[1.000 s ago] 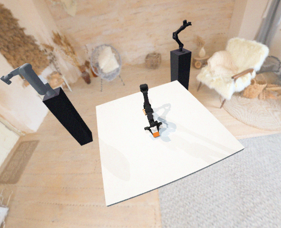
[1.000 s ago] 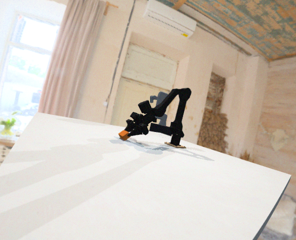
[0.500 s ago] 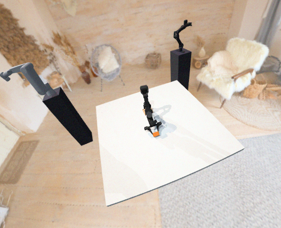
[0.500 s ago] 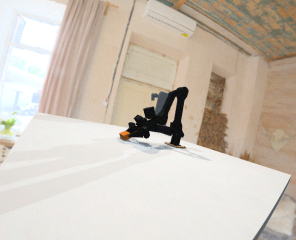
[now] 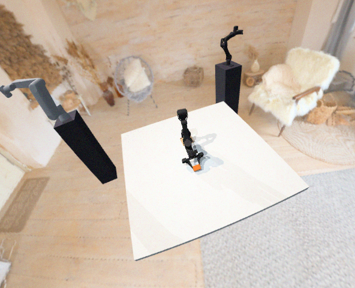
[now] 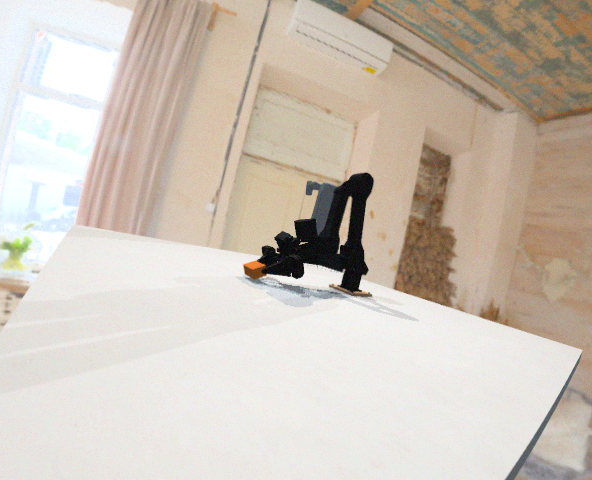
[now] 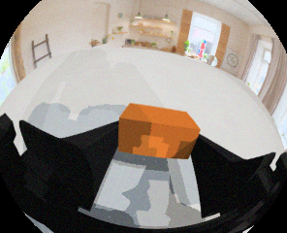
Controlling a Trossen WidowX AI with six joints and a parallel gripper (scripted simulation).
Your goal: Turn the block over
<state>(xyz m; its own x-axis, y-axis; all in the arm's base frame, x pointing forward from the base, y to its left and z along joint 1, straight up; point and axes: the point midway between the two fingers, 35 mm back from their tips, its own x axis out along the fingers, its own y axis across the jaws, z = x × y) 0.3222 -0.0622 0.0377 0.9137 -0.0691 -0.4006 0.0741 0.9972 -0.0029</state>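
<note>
My gripper tip is 10 mm above the orange block.
</note>
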